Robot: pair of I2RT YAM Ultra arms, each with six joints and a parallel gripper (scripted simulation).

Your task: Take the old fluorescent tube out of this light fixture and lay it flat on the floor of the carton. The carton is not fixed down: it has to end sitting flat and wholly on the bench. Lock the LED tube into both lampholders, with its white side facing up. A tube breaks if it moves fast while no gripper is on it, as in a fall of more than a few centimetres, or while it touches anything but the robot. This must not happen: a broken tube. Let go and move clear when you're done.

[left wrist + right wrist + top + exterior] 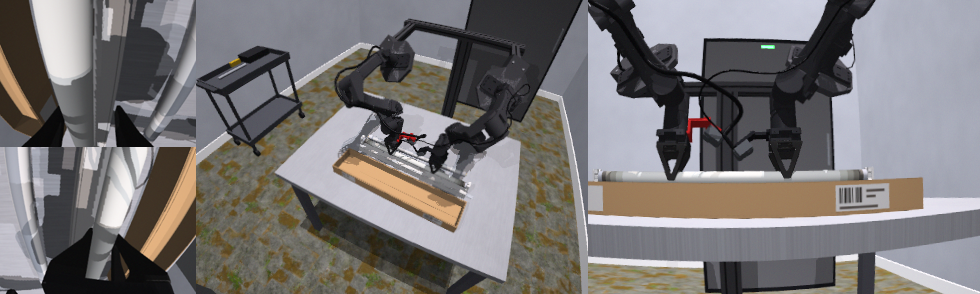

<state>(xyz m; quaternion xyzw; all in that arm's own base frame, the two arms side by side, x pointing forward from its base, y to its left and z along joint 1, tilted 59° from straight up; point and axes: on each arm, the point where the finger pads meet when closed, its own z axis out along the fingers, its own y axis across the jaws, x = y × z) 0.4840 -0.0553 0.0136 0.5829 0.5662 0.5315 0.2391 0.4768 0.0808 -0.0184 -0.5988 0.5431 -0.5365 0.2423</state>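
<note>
My right gripper is now 12 cm to the right of the old fluorescent tube. From my right hand the other things lie so: light fixture (12 cm to the left, 1 cm below); then carton (16 cm ahead, 11 cm to the left, 4 cm below); then LED tube (10 cm to the left, 10 cm behind, 5 cm below).
My left hand is 120 mm to the left of the old fluorescent tube and 10 mm short of it. Also, from my left hand: light fixture: 120 mm to the right, 10 mm below; carton: 160 mm ahead, 130 mm to the right, 40 mm below; LED tube: 140 mm to the right, 90 mm behind, 60 mm below.
</note>
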